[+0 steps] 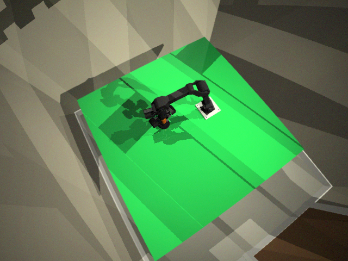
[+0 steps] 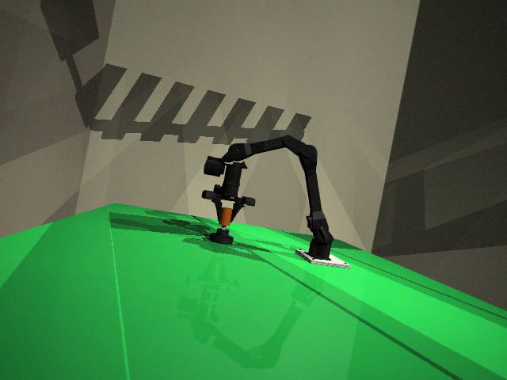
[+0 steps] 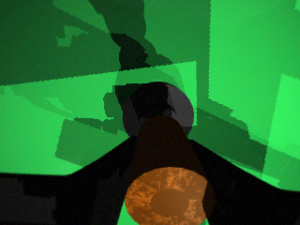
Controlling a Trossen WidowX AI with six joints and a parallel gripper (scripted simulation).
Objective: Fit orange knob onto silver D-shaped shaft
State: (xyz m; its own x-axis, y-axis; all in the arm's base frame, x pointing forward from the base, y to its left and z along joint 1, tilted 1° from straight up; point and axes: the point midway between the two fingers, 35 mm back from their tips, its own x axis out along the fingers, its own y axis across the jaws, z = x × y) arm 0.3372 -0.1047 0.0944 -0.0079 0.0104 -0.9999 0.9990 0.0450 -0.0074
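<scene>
My gripper tip is 4 cm above the round pedestal. Also, from my gripper tip: orange knob 3 cm above.
</scene>
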